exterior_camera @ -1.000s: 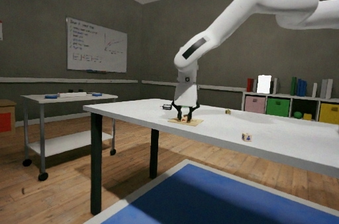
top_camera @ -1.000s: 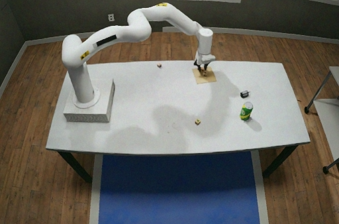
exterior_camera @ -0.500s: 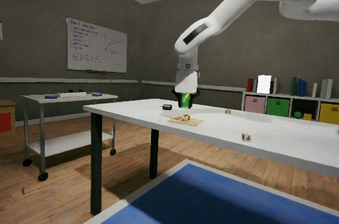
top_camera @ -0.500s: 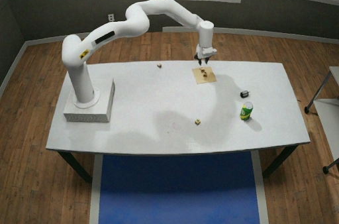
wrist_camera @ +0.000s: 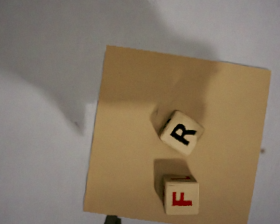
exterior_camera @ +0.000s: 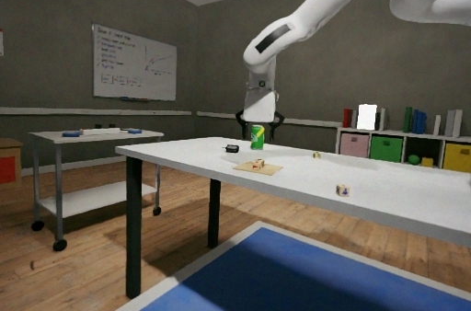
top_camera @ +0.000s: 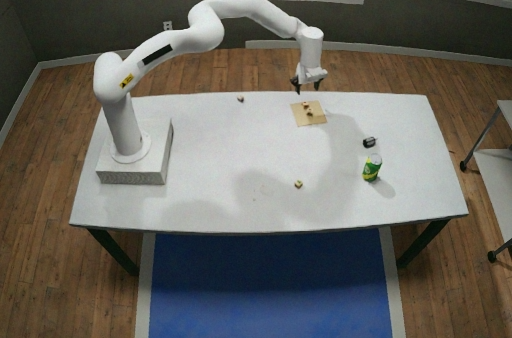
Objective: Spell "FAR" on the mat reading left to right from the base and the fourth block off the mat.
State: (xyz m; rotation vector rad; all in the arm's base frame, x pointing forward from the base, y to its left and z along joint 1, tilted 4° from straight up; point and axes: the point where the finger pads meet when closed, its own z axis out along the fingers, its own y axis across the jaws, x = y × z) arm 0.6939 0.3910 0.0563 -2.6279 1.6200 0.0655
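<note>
Now: the tan mat 20 mm ahead of my hand, 40 mm to the right of it and 110 mm below it. From my hand the other things lie so: green soda can 290 mm ahead, 350 mm to the right, 50 mm below; small black object 310 mm ahead, 170 mm to the right, 100 mm below.
</note>
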